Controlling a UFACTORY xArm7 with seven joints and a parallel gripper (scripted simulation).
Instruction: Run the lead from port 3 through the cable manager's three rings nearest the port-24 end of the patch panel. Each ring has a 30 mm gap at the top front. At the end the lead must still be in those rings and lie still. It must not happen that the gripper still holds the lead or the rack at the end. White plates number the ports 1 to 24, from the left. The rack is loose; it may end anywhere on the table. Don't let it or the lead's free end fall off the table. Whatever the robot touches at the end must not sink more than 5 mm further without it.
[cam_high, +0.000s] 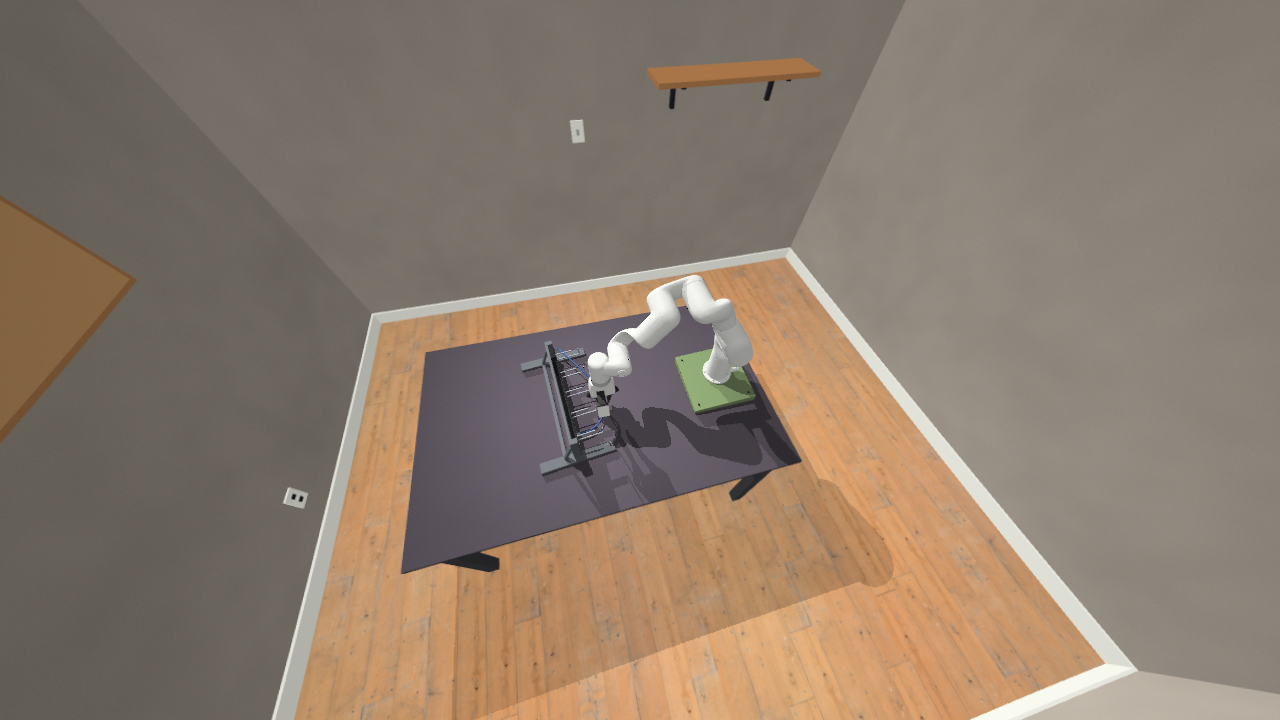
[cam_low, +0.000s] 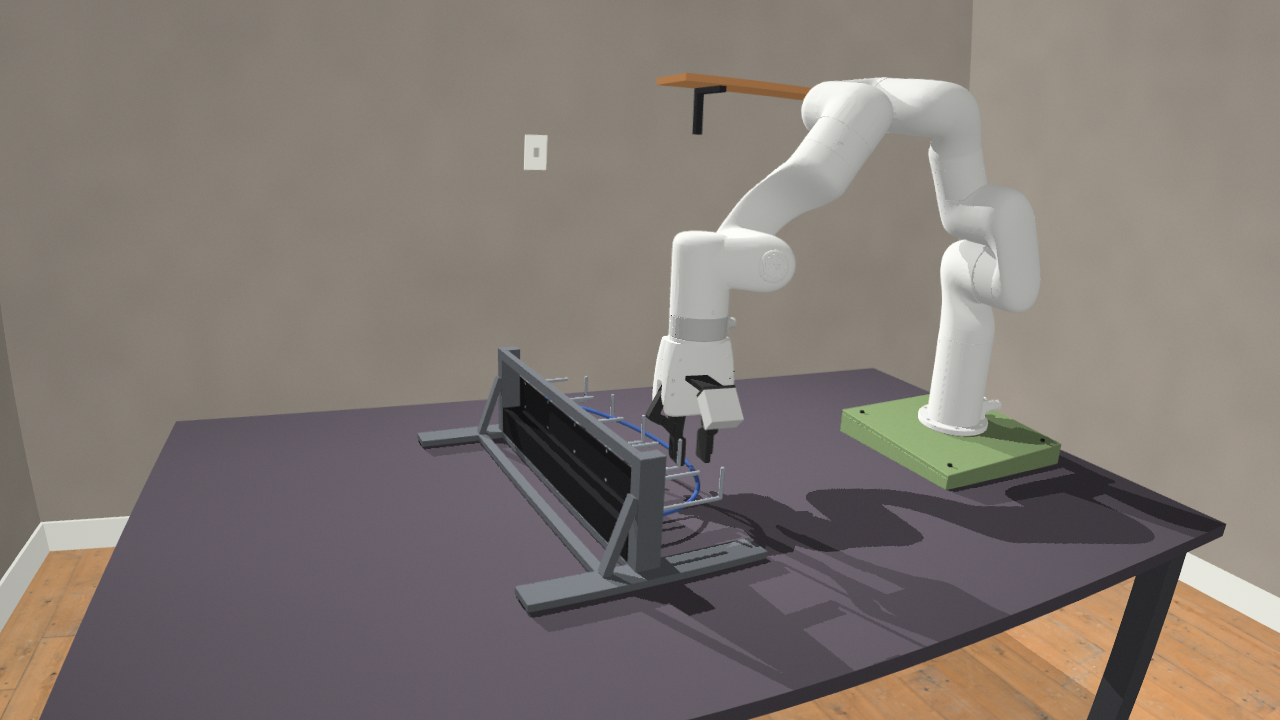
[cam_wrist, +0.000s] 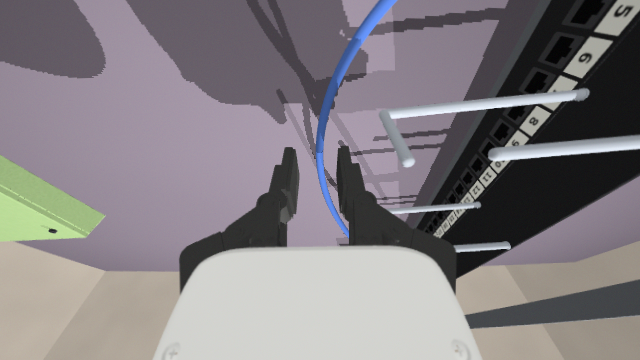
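Now: the grey rack 170 mm ahead of my hand and 30 mm to the right of it.
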